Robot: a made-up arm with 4 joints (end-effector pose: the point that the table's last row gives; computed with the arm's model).
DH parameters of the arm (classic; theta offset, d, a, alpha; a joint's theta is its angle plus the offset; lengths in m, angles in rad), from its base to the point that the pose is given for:
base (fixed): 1.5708 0.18 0 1.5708
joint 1: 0 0.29 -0.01 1.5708
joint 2: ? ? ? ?
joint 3: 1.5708 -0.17 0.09 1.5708
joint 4: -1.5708 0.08 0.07 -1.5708
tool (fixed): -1.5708 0.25 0 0
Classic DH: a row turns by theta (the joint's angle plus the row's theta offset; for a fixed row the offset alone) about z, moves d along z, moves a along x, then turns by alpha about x.
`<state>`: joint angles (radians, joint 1 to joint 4).
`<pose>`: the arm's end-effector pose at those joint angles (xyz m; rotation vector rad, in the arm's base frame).
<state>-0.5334 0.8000 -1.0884 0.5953</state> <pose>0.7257 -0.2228 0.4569 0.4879 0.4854 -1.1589</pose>
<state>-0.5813 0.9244 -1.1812 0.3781</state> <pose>0.7367 -0.2511 0.4625 0.3730 0.5895 -1.2140</pose>
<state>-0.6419 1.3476 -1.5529 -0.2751</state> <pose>0.7013 -0.3752 0.4175 0.3246 1.0211 -1.2005</pose>
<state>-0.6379 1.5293 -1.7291 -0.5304</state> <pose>0.6654 -0.4093 0.3819 0.4063 1.1761 -1.0729</pose>
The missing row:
joint 2: 1.5708 -0.04 0.2 -1.5708
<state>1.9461 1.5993 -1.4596 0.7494</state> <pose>0.3259 0.2012 -0.3199 -1.5851 -1.7732 0.4656</pose>
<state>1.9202 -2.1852 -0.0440 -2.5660</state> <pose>-0.0695 0.0897 0.2877 -0.4104 -1.7484 -1.3594</pose>
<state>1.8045 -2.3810 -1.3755 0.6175</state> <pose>-0.1605 -0.0963 0.4706 0.1382 -0.4673 1.6488</pose>
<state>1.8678 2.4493 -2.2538 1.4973</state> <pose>0.0212 0.1686 0.0888 -0.1050 -0.7881 0.7149</pose>
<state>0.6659 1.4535 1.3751 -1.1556</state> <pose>0.7247 -0.1282 0.2613 -1.3528 0.2829 -1.6987</pose>
